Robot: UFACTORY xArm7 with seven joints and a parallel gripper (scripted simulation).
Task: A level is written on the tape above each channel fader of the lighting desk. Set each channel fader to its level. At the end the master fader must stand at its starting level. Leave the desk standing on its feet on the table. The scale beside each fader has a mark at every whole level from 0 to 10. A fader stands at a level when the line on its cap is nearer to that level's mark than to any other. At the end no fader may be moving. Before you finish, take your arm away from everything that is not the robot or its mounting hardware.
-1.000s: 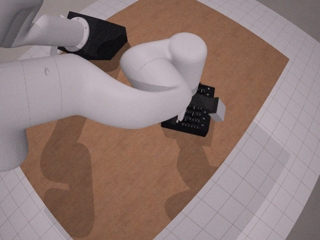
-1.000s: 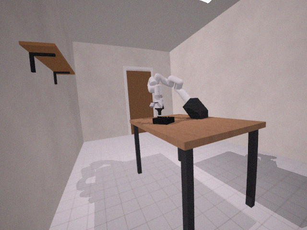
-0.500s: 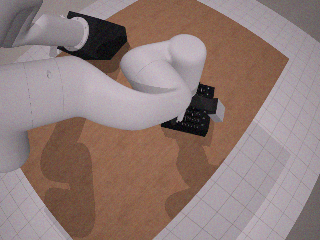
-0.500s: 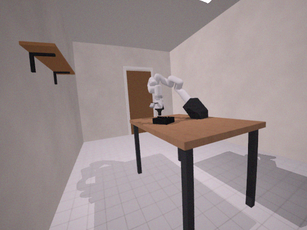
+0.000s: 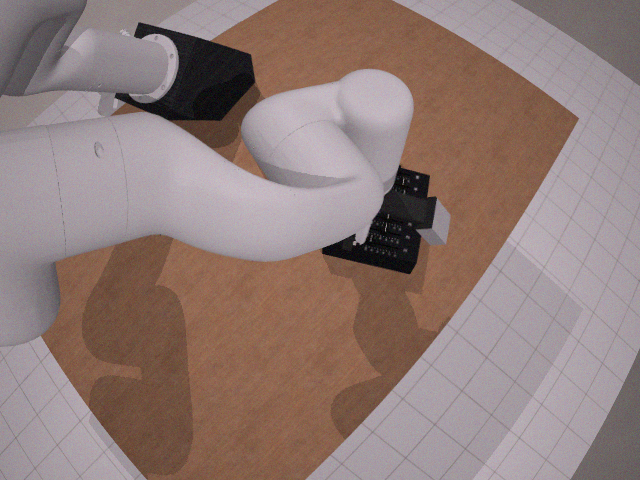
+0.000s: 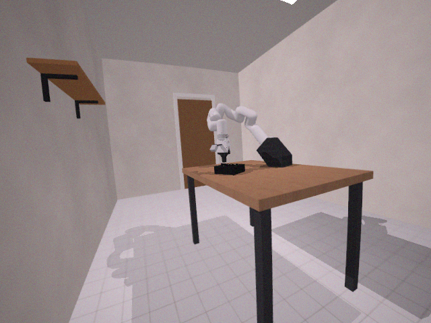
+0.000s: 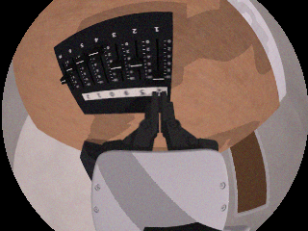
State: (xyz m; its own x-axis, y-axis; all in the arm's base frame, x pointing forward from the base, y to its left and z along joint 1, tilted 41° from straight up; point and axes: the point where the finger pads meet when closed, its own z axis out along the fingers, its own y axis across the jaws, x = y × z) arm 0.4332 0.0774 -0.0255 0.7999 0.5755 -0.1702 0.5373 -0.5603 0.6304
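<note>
Now: the fader 3 cm below my hand, 2 cm to the left of it and 2 cm ahead of it. Round my hand: master fader cap: 14 cm to the left, 4 cm behind, 3 cm below; channel fader cap: 6 cm to the left, 3 cm below, 1 cm ahead.
</note>
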